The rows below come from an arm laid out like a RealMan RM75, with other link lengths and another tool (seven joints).
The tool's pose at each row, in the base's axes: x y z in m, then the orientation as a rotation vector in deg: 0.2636 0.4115 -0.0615 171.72 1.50 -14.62; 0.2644 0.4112 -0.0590 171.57 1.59 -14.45; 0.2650 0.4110 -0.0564 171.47 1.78 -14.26; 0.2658 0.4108 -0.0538 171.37 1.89 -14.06; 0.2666 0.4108 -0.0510 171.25 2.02 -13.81; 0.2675 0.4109 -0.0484 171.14 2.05 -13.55; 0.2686 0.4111 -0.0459 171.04 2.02 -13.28; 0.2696 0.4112 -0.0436 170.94 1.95 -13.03; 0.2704 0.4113 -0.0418 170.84 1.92 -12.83; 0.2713 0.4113 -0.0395 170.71 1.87 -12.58; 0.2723 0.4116 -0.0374 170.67 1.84 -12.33; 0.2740 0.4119 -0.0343 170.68 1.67 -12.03; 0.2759 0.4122 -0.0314 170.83 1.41 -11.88; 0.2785 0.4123 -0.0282 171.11 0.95 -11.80; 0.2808 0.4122 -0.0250 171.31 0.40 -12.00
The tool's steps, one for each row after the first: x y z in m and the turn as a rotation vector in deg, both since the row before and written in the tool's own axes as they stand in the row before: 0.0004 0.0006 -0.0025 -0.17 0.11 -0.04; 0.0002 0.0006 -0.0026 -0.12 0.13 -0.11; 0.0004 0.0006 -0.0026 -0.12 0.13 -0.06; 0.0003 0.0004 -0.0029 -0.15 0.16 -0.06; 0.0005 0.0003 -0.0027 -0.13 0.17 0.00; 0.0007 0.0002 -0.0026 -0.12 0.17 0.04; 0.0006 0.0003 -0.0024 -0.12 0.16 0.07; 0.0005 0.0002 -0.0019 -0.11 0.12 0.04; 0.0005 0.0004 -0.0024 -0.15 0.16 0.06; 0.0007 0.0001 -0.0022 -0.06 0.16 0.04; 0.0012 0.0002 -0.0033 -0.01 0.19 0.13; 0.0015 0.0002 -0.0031 0.15 0.09 0.17; 0.0021 0.0005 -0.0035 0.29 0.04 0.29; 0.0018 0.0006 -0.0034 0.24 -0.15 0.34
